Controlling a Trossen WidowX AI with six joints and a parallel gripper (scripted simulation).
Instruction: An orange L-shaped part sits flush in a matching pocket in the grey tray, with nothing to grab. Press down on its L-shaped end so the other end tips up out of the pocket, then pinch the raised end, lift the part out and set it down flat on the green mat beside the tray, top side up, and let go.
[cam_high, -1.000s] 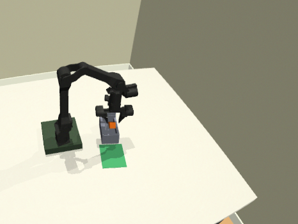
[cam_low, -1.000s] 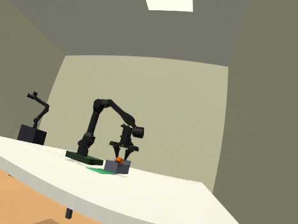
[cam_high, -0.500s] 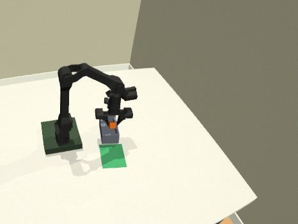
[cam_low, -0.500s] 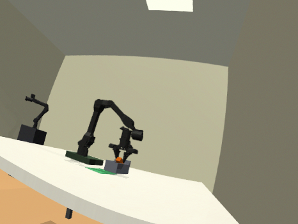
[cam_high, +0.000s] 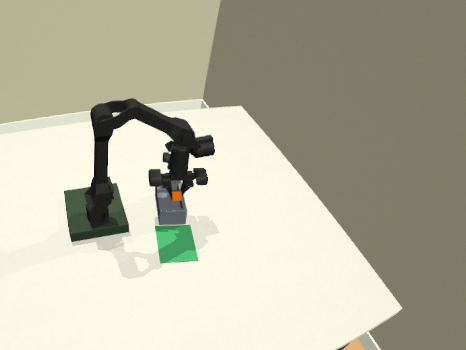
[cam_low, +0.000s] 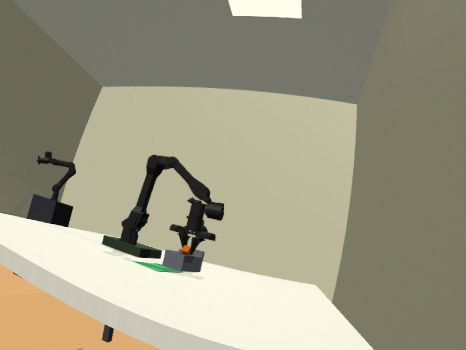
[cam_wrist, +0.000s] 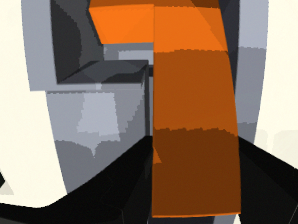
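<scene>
Right now my gripper tip is 70 mm past the green mat, 130 mm to the left of it and 80 mm above it. From my gripper tip the other things lie so: orange L-shaped part (40 mm to the left, 30 mm below).
</scene>
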